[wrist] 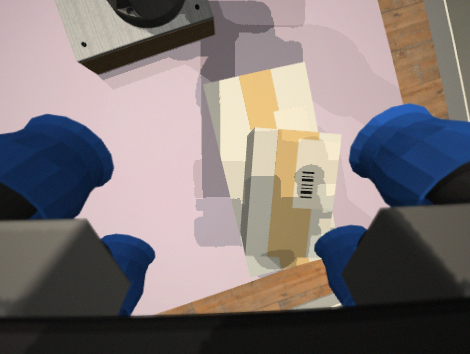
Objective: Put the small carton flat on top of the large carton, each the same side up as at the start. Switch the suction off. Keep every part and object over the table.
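Frame: origin at the arm's base, x right, y back, z down, level; metres.
Where they show: hand, tool point: [233,209].
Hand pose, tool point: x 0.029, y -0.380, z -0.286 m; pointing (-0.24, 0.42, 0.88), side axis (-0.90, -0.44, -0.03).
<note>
Things, the pixels of their top centre, and the offset from my tool point. Level surfaces: height alone.
- large carton, top centre: [276,175] dx -0.066, dy -0.034, dz +0.185 m
- small carton, top centre: [292,196] dx -0.057, dy -0.050, dz +0.112 m
- pink table top, surface height: dz +0.339 m
The large carton [231,120], cream with an orange tape strip, lies flat on the pink table top. The small carton [289,225], with an orange strip and a barcode label facing up, rests on its nearer part and looks flat. It is turned a little relative to the large carton, and its upper right corner appears to reach past the large carton's right edge. My gripper [235,200] shows as four blue suction cups, two on each side of the view. It is open, with no carton on the cups, and is apart from the cartons. The small carton hides part of the large one.
A metal-topped block [145,47] with a black round part stands on the pink table top [135,135] at the upper left. A wooden table edge [417,65] runs along the right and the bottom, with grey floor beyond. Shadows fall across the cartons.
</note>
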